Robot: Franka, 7 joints.
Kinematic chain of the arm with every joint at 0, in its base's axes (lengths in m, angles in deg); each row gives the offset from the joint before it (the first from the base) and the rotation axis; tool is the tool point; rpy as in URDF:
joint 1: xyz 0 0 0.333 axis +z
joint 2: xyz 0 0 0 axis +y
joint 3: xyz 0 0 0.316 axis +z
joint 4: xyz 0.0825 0 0 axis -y
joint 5: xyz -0.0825 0 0.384 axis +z
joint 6: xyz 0 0 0 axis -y
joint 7: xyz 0.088 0 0 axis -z
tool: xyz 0 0 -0.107 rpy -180 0 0
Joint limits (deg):
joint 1: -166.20..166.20
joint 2: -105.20..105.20
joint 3: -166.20..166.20
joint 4: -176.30..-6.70
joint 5: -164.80..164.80
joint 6: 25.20..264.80
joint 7: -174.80..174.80
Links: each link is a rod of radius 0.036 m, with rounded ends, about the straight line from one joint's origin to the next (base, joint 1, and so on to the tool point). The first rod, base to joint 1, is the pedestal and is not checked.
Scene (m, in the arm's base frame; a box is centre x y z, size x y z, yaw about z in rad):
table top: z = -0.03
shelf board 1: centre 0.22 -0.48 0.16 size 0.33 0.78 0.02 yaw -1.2
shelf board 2: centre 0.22 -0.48 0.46 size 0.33 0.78 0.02 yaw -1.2
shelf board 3: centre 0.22 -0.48 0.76 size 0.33 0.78 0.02 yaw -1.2
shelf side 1: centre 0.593 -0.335 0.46 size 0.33 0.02 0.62 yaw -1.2
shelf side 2: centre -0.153 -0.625 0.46 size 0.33 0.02 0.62 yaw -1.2
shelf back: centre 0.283 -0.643 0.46 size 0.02 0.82 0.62 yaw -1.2
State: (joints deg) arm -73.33 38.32 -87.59 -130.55 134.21 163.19 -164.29
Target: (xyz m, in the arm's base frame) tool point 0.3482 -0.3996 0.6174
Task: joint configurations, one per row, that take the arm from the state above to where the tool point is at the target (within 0.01 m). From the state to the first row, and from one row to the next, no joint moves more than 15 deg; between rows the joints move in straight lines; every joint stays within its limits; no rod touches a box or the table.
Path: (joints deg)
1: -63.37 27.77 -77.21 -141.99 137.70 157.14 -163.10
2: -53.41 17.22 -66.84 -153.43 141.19 151.09 -161.90
3: -43.45 6.67 -56.46 -164.86 144.68 145.05 -160.71
4: -33.50 -3.88 -46.08 -176.30 148.17 139.00 -159.52
5: -26.62 -10.67 -32.71 -166.90 148.43 138.12 -158.65
6: -19.75 -17.45 -19.33 -157.50 148.69 137.25 -157.78
7: -12.88 -24.23 -5.95 -148.11 148.95 136.37 -156.91
8: -6.01 -31.01 7.43 -138.71 149.22 135.50 -156.04
9: -11.08 -25.39 -2.58 -130.25 145.17 142.54 -158.79
10: -16.14 -19.76 -12.59 -121.79 141.12 149.59 -161.54
11: -21.21 -14.14 -22.60 -113.33 137.08 156.63 -164.29

